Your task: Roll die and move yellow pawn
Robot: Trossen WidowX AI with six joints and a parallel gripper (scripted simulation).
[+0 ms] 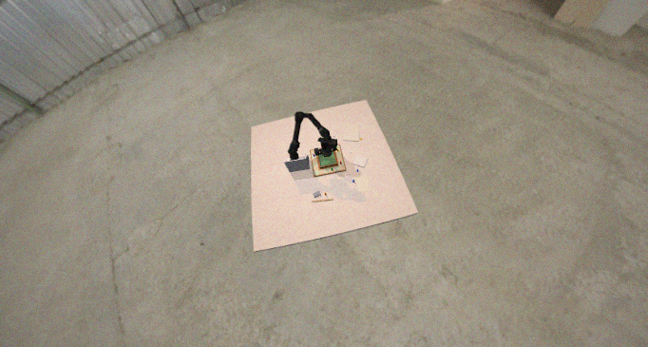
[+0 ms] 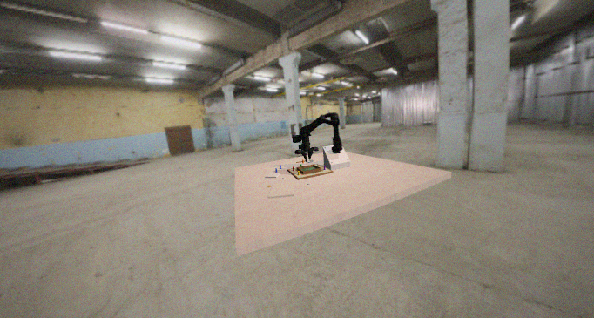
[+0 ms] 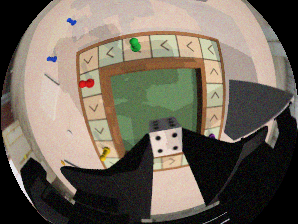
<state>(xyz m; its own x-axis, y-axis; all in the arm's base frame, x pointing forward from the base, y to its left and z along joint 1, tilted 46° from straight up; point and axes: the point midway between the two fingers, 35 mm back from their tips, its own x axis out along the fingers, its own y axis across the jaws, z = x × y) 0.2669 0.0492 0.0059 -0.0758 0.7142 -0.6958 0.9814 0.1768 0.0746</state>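
Right now my gripper tip is 10 cm short of the yellow pawn, 8 cm to the right of it and 6 cm above it. Also, from my gripper tip: green felt tray 8 cm below; then white die right at my gripper tip; then green pawn 3 cm ahead, 11 cm to the right, 6 cm below.
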